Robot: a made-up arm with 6 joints. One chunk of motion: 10 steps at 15 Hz.
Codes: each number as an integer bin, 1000 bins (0 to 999) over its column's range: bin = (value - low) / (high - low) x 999, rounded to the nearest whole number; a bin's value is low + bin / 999 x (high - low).
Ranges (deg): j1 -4..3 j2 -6..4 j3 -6..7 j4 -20..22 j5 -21..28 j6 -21..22
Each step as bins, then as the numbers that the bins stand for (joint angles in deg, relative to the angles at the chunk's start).
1 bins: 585 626 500 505 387 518
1 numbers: 0.10 0.27 0.51 1.23 -2.02 1.30
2 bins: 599 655 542 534 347 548
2 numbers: 0.20 0.56 1.05 2.45 -3.98 2.59
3 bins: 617 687 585 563 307 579
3 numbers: 0.32 0.88 1.61 3.67 -5.94 3.92
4 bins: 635 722 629 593 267 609
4 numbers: 0.45 1.23 2.19 4.93 -7.90 5.21
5 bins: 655 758 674 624 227 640
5 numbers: 0.59 1.59 2.77 6.23 -9.87 6.55
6 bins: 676 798 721 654 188 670
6 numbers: 0.74 1.99 3.38 7.50 -11.78 7.84
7 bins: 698 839 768 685 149 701
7 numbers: 0.89 2.40 3.99 8.80 -13.69 9.17
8 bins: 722 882 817 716 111 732
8 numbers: 1.06 2.83 4.63 10.10 -15.56 10.51
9 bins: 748 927 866 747 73 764
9 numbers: 1.24 3.28 5.27 11.41 -17.42 11.88
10 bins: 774 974 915 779 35 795
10 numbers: 1.42 3.75 5.91 12.75 -19.28 13.22
